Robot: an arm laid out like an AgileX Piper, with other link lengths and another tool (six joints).
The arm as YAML. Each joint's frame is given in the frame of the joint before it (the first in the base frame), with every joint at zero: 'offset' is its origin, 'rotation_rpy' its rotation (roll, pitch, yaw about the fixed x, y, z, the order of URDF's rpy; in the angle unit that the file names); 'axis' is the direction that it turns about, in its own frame. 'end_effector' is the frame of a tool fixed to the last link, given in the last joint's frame.
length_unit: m
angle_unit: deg
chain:
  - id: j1
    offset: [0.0, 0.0, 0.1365]
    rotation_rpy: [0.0, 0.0, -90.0]
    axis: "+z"
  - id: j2
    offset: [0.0, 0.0, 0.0]
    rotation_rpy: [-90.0, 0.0, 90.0]
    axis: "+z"
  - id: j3
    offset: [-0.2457, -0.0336, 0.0]
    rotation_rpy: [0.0, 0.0, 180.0]
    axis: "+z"
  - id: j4
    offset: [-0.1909, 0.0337, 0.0]
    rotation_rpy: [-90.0, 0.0, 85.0]
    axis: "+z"
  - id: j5
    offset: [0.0, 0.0, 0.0]
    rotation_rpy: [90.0, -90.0, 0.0]
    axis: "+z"
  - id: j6
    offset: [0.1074, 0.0, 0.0]
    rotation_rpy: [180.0, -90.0, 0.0]
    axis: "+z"
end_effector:
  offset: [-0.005, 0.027, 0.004]
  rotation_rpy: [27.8, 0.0, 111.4]
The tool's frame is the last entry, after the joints.
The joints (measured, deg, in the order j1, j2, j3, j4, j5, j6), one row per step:
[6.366 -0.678 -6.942 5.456 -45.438 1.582]
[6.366 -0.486 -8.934 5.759 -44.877 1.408]
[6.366 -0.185 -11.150 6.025 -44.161 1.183]
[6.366 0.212 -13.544 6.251 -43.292 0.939]
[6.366 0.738 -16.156 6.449 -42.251 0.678]
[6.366 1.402 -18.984 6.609 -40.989 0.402]
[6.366 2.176 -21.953 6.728 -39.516 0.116]
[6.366 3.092 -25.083 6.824 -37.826 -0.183]
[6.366 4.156 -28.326 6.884 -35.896 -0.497]
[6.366 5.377 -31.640 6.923 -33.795 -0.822]
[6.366 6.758 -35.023 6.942 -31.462 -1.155]
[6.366 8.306 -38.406 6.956 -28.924 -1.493]
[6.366 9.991 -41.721 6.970 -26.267 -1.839]
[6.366 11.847 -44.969 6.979 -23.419 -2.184]
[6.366 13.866 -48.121 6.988 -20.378 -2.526]
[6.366 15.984 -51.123 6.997 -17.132 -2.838]
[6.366 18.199 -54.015 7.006 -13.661 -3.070]
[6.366 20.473 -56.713 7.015 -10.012 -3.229]
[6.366 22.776 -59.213 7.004 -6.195 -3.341]
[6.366 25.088 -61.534 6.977 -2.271 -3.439]
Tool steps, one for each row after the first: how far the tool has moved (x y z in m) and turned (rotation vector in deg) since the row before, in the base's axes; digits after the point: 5 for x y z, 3 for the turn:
[-0.00409 -0.00083 0.00730 0.326 -1.201 -0.024]
[-0.00430 -0.00075 0.00801 0.255 -1.166 -0.052]
[-0.00443 -0.00066 0.00853 0.193 -1.100 -0.057]
[-0.00455 -0.00059 0.00919 0.141 -1.023 -0.055]
[-0.00453 -0.00047 0.00981 0.070 -0.887 -0.053]
[-0.00438 -0.00034 0.01015 -0.007 -0.716 -0.051]
[-0.00414 -0.00023 0.01058 -0.072 -0.525 -0.048]
[-0.00361 -0.00005 0.01084 -0.161 -0.260 -0.052]
[-0.00295 0.00010 0.01100 -0.231 -0.011 -0.056]
[-0.00208 0.00029 0.01113 -0.312 0.303 -0.052]
[-0.00085 0.00049 0.01105 -0.384 0.666 -0.042]
[0.00042 0.00068 0.01075 -0.444 0.984 -0.040]
[0.00210 0.00093 0.01044 -0.523 1.403 -0.024]
[0.00396 0.00120 0.00998 -0.601 1.846 -0.003]
[0.00577 0.00145 0.00920 -0.667 2.290 0.044]
[0.00746 0.00168 0.00841 -0.704 2.714 0.136]
[0.00918 0.00190 0.00724 -0.734 3.140 0.215]
[0.01066 0.00212 0.00593 -0.785 3.528 0.257]
[0.01176 0.00229 0.00460 -0.833 3.818 0.270]

